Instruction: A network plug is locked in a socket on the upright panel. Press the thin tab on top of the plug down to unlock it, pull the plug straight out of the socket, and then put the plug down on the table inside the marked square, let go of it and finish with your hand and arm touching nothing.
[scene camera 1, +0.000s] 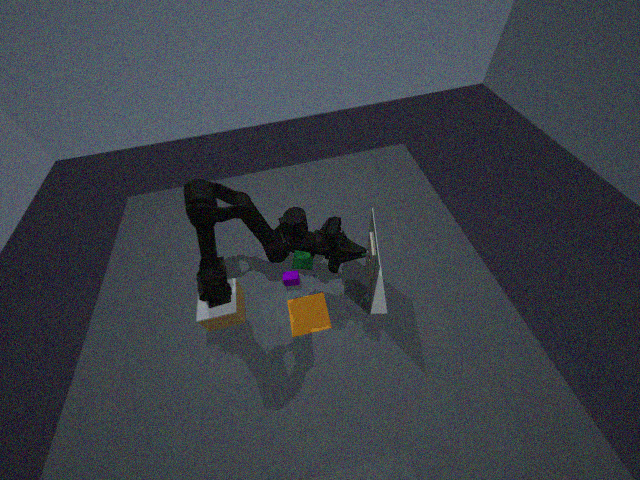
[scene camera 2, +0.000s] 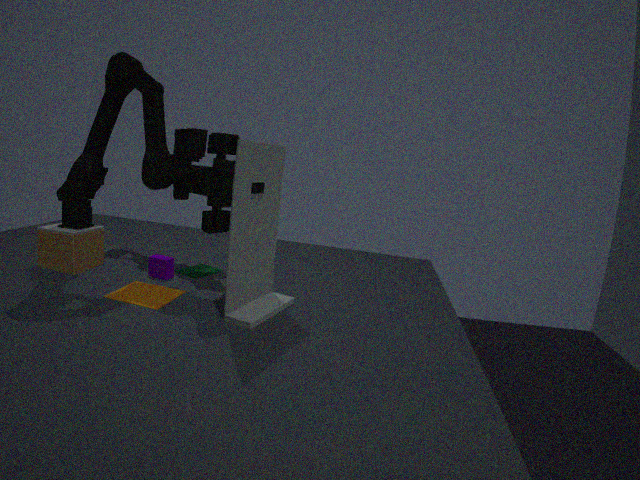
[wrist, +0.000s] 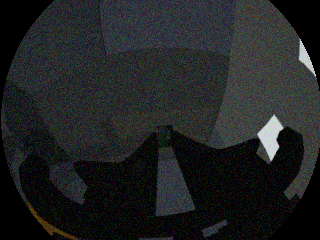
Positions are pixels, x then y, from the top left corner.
Labels:
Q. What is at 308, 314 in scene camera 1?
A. An orange marked square.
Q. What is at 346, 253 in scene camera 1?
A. My gripper.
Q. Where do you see my gripper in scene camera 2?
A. At 250, 187

